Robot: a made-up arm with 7 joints. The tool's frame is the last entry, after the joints.
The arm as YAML. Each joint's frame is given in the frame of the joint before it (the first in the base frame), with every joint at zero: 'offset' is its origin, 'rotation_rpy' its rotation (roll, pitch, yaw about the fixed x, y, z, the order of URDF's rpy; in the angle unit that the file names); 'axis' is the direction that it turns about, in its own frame. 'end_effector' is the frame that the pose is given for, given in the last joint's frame.
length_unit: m
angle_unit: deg
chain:
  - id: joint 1
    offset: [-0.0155, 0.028, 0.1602]
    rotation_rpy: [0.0, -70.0, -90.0]
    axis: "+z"
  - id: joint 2
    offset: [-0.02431, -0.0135, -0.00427]
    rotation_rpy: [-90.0, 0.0, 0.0]
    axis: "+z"
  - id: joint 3
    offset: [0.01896, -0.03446, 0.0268]
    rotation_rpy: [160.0, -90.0, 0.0]
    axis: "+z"
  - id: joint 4
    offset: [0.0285, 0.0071, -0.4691]
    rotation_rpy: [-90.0, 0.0, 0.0]
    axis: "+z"
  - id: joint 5
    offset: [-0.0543, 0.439, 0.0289]
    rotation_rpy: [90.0, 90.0, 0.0]
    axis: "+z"
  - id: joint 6
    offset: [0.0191, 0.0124, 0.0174]
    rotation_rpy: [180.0, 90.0, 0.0]
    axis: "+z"
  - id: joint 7
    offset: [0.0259, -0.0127, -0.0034]
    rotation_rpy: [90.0, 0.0, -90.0]
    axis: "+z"
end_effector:
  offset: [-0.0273, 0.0, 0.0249]
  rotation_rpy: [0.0, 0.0, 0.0]
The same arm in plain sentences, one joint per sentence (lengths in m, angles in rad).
The arm has seven revolute joints in a row. What follows holds with every joint at zero, and every direction is one of the base frame's. The first joint is mounted 0.0155 m along -x and 0.028 m along +y and 0.1602 m along +z from the base frame's origin and turns about the direction (0, 0.9397, 0.342). The second joint is mounted 0.0135 m along -x and 0.0043 m along +y and 0.0243 m along -z from the first joint and turns about +x. The third joint is mounted 0.0268 m along +x and 0.0259 m along +y and 0.0296 m along +z from the second joint and turns about +z. The fourth joint is mounted 0.0285 m along +x and 0.0071 m along +y and 0.4691 m along -z from the third joint and turns about +y. The fifth joint is mounted 0.0543 m along -x and 0.0289 m along +y and 0.439 m along -z from the fourth joint and turns about +z. The sixth joint is mounted 0.0124 m along +x and 0.0191 m along -y and 0.0174 m along +z from the fifth joint and turns about +y. The seventh joint is mounted 0.0127 m along +x and 0.0034 m along -y and 0.0259 m along -z from the sixth joint and turns about +z. The tool frame, which is the frame that the pose is given for, is mounted 0.0273 m along -x and 0.0249 m along +z from the seventh joint; its axes are parallel to the base frame's.
